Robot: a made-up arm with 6 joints.
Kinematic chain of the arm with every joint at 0, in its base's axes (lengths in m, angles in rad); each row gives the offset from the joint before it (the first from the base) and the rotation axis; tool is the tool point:
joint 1: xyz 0 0 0.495 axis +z
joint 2: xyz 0 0 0 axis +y
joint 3: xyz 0 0 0.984 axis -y
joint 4: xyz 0 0 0 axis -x
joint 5: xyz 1.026 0 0 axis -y
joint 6: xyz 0 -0.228 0 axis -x
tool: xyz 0 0 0
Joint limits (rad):
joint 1: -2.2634..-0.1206
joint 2: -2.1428..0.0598
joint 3: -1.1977..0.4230
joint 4: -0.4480..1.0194
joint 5: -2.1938..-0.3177
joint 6: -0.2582..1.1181
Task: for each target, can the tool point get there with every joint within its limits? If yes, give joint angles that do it. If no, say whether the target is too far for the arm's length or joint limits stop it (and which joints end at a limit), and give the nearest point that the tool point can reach.
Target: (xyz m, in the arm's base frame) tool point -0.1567 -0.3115 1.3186
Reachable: yes | joints -1.3387 -0.8572 -0.7222 0.1843 -1.9740 -0.0889
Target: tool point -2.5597 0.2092 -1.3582
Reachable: no: too far | nearest point -1.7917 0.1464 0.3581 | short by 1.881 m
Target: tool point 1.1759 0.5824 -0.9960
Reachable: no: joint limits stop it (at a limit: joint 1, joint 2, joint 3, joint 4) | nearest point 1.0534 1.4567 0.3581 | short by 1.616 m
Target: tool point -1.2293 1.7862 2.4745
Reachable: no: too far | nearest point -0.7549 1.0968 1.7105 | short by 1.133 m
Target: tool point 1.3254 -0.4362 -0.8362
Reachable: no: joint limits stop it (at a limit: joint 1, joint 2, joint 4) | nearest point 0.5546 -0.1875 0.5685 | short by 1.621 m
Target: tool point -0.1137 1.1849 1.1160
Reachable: yes | joints -1.6201 -1.9673 -0.2778 0.7165 -1.6467 0.1671
